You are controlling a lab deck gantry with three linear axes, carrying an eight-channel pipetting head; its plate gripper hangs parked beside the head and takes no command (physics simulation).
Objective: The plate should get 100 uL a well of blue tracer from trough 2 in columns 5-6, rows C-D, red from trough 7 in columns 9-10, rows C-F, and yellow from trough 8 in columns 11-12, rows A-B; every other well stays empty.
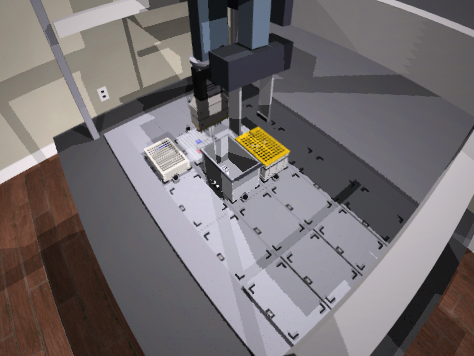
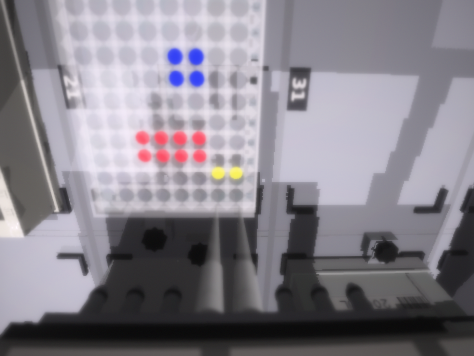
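Observation:
The clear well plate shows blue in columns 5-6, rows C-D, red in columns 9-10, rows C-F, and yellow in column 11, rows A-B. Column 12 shows no colour. The pipetting head hangs over the plate area. It carries two pale tips, a left tip and a right tip, whose ends appear by the plate's column 12 edge; their contents cannot be told. The cream trough block stands beside the plate; blue shows in one trough. The parked plate gripper is open and empty, its two paddles apart.
A grey open-topped bin with loose pale tips inside stands by the plate. A yellow tip rack with few pale tips stands beyond it. A labelled grey object is partly hidden behind the head at the lower right.

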